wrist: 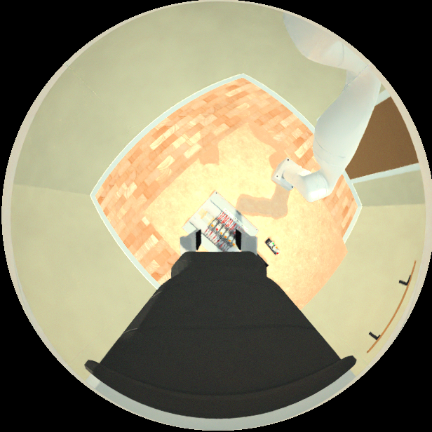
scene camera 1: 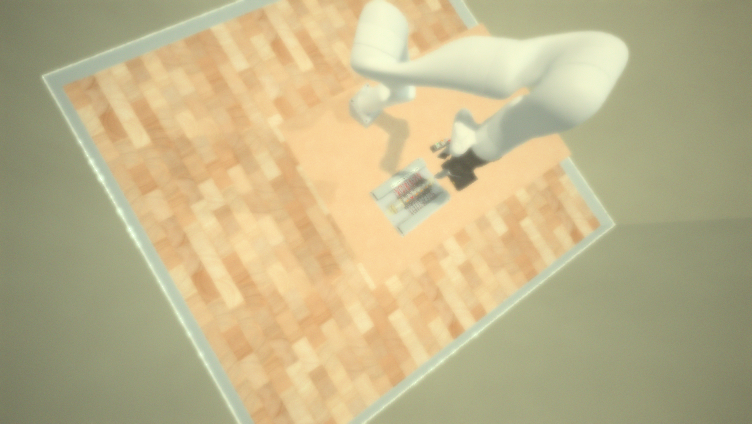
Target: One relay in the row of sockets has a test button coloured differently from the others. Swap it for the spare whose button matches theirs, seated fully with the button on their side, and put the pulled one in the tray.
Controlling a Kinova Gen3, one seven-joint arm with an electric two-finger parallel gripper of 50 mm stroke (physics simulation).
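Seen in the pictures: gripper, fingertip midpoint: (scene camera 1: 439, 167); arm's base, link origin: (scene camera 1: 366, 102).
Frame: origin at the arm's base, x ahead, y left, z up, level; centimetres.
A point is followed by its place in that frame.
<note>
My gripper (scene camera 1: 442, 165) @[x 47.1, y -3.1, z 40.0 cm] (wrist: 218, 236) is open with nothing between its fingers, pointing down. In the wrist view its fingers stand on either side of part of the panel, and its height above it is hard to tell. The grey-white panel (scene camera 1: 402, 227) @[x 59.9, y -9.2, z -3.8 cm] (wrist: 216, 197) holds the row of relays (scene camera 1: 418, 193) @[x 48.6, y 5.2, z -4.5 cm] (wrist: 221, 230) between rows of red and dark wires. The button colours are too small to tell apart. A small dark holder (scene camera 1: 440, 145) @[x 30.9, y 27.3, z -5.9 cm] (wrist: 272, 246) with coloured bits, apparently the spares, lies beside the panel. The black tray (scene camera 1: 462, 181) @[x 52.1, y 30.3, z -7.7 cm] (wrist: 264, 260) is partly hidden by the gripper.
The arm's base (scene camera 1: 367, 105) @[x 5.2, y -2.7, z 6.9 cm] (wrist: 285, 175) stands on the table (scene camera 1: 337, 158) @[x 16.6, y -22.8, z -8.1 cm] (wrist: 175, 210) behind the panel. The forearm (scene camera 1: 513, 126) @[x 49.9, y -4.8, z 68.2 cm] hangs over the tray side. A yellowish block (scene camera 1: 393, 208) @[x 50.2, y -9.2, z -4.2 cm] (wrist: 206, 216) sits at one end of the relay row.
</note>
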